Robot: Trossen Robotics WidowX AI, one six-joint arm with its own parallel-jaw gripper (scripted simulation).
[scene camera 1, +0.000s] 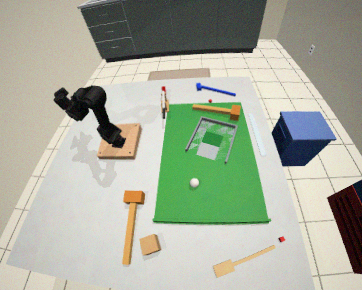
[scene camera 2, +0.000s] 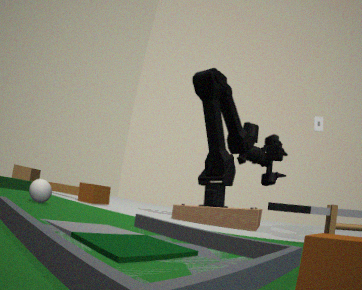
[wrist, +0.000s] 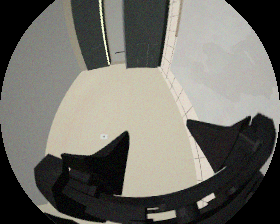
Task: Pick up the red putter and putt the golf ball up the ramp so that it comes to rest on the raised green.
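I see a green mat [scene camera 1: 233, 191], and the mat is 77 cm from the lens.
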